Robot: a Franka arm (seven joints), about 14 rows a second.
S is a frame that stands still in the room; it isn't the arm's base.
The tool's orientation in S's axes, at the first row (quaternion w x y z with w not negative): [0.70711 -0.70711 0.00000 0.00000]
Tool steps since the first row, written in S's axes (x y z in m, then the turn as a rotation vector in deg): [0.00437 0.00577 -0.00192 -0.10 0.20 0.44]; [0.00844 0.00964 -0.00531 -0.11 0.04 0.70]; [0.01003 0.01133 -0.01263 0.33 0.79 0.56]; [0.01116 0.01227 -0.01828 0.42 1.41 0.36]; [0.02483 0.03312 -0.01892 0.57 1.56 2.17]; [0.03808 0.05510 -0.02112 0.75 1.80 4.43]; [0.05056 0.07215 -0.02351 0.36 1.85 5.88]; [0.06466 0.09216 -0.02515 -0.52 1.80 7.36]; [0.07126 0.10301 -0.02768 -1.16 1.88 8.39]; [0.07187 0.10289 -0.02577 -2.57 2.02 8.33]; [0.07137 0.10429 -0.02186 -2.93 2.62 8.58]
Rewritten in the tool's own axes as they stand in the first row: [0.00437 0.00192 0.00577 -0.10 -0.44 0.20]; [0.00844 0.00531 0.00964 -0.11 -0.70 0.04]; [0.01003 0.01263 0.01133 0.33 -0.56 0.79]; [0.01116 0.01828 0.01227 0.42 -0.36 1.41]; [0.02483 0.01892 0.03312 0.57 -2.17 1.56]; [0.03808 0.02112 0.05510 0.75 -4.43 1.80]; [0.05056 0.02351 0.07215 0.36 -5.88 1.85]; [0.06466 0.02515 0.09216 -0.52 -7.36 1.80]; [0.07126 0.02768 0.10301 -1.16 -8.39 1.88]; [0.07187 0.02577 0.10289 -2.57 -8.33 2.02]; [0.07137 0.02186 0.10429 -2.93 -8.58 2.62]
